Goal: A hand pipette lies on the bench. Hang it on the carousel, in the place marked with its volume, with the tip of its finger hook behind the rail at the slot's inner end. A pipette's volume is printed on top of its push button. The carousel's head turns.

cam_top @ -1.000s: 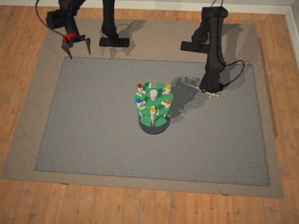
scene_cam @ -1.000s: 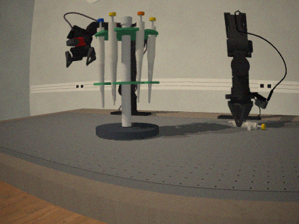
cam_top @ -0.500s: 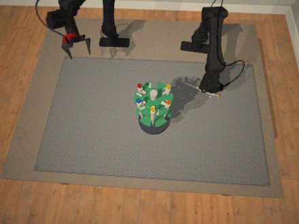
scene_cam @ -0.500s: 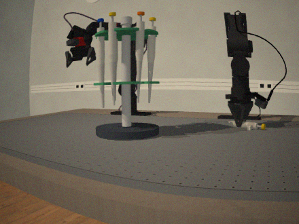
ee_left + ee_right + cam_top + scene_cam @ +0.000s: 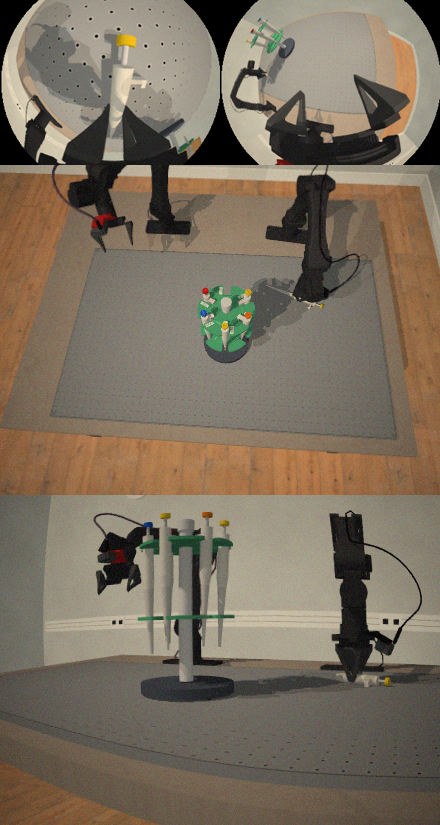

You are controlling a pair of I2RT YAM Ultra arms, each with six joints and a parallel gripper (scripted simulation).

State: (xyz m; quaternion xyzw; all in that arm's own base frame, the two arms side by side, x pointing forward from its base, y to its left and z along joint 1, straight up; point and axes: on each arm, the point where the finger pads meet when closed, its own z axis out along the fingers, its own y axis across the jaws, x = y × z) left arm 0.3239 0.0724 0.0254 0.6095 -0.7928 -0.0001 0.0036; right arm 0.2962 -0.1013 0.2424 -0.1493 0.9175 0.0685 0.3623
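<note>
Now: left hand 2 cm to the left of the pipette.
</note>
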